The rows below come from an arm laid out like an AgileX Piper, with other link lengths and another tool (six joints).
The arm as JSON. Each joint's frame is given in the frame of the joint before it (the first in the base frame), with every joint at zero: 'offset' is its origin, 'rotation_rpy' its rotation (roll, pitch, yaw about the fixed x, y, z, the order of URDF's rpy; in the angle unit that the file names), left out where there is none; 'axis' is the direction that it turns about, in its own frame. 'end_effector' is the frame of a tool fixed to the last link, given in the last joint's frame.
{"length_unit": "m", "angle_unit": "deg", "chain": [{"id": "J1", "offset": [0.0, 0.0, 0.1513], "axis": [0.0, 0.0, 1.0]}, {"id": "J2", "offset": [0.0, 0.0, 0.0], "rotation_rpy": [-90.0, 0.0, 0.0], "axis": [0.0, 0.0, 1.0]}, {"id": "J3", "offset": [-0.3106, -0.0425, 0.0], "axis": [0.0, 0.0, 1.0]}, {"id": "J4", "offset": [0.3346, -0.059, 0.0], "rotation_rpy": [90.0, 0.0, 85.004], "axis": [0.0, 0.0, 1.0]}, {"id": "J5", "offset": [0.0, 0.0, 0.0], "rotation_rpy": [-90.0, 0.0, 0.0], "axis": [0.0, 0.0, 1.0]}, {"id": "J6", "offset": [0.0, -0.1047, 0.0], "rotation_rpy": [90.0, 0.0, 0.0], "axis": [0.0, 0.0, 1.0]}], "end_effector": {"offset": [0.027, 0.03, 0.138], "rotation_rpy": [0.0, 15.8, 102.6]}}
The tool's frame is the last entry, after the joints.
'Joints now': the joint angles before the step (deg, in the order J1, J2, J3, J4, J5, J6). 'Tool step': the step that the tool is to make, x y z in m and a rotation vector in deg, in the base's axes. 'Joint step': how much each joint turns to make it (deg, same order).
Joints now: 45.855 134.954 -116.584 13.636 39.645 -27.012
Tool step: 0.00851 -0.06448 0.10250 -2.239 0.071 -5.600
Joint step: -3.559 -11.134 0.553 -5.701 11.566 6.287
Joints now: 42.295 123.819 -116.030 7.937 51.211 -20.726
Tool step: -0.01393 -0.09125 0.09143 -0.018 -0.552 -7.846
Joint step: -4.947 -15.942 8.696 -3.017 6.468 4.474
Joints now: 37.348 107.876 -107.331 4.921 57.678 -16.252
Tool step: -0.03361 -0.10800 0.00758 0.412 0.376 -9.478
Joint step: -7.262 -18.576 22.177 -0.882 -3.681 2.366
